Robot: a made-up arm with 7 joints. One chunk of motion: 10 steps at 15 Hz.
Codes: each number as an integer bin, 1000 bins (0 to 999) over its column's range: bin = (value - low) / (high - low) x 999, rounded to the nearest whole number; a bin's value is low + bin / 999 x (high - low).
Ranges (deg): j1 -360.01..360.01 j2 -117.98..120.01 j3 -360.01..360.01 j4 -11..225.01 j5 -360.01..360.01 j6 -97.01..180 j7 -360.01..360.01
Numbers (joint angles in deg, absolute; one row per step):
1: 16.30 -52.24 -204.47 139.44 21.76 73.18 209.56
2: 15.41 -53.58 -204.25 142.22 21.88 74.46 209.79
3: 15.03 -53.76 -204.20 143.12 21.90 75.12 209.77
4: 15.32 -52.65 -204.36 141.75 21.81 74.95 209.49
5: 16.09 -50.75 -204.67 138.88 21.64 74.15 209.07
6: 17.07 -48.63 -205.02 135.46 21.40 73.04 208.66
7: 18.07 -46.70 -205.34 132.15 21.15 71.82 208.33
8: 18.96 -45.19 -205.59 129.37 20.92 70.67 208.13
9: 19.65 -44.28 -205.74 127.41 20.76 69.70 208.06
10: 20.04 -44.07 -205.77 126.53 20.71 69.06 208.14
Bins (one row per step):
1: 522 276 216 637 530 614 790
2: 521 270 216 649 530 618 791
3: 520 270 216 652 530 621 791
4: 521 274 216 647 530 620 790
5: 522 282 216 634 530 617 790
6: 523 291 215 620 529 613 789
7: 525 299 215 606 529 609 789
8: 526 306 214 594 529 605 788
9: 527 309 214 586 528 601 788
10: 527 310 214 582 528 599 788

